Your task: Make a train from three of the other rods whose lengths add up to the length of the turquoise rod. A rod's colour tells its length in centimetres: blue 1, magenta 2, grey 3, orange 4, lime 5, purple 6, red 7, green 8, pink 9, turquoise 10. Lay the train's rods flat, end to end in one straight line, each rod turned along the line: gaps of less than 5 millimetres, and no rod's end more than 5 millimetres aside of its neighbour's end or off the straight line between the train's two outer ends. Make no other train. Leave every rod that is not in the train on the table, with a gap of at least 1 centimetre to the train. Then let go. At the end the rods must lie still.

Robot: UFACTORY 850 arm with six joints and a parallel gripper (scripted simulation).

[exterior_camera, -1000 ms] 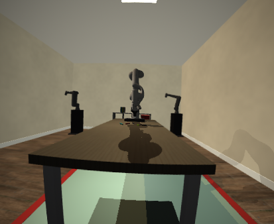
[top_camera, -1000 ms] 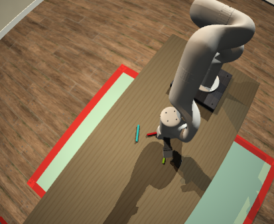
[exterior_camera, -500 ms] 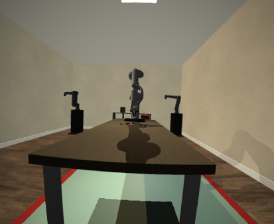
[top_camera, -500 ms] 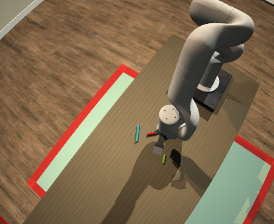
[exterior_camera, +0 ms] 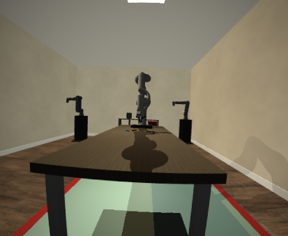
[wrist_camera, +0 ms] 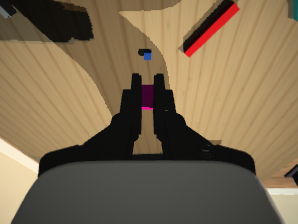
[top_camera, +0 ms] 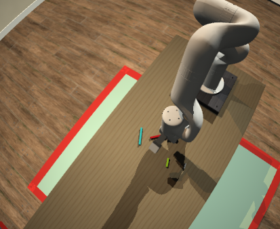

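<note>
Now: hand 120 mm above the blue rod, 20 mm past it and 10 mm to the right of it. Also, from my hand: red rod: 120 mm below, 70 mm to the right, 10 mm behind; lime rod: 120 mm below, 100 mm ahead, 50 mm to the left; magenta rod: 20 mm below, 10 mm behind.
</note>
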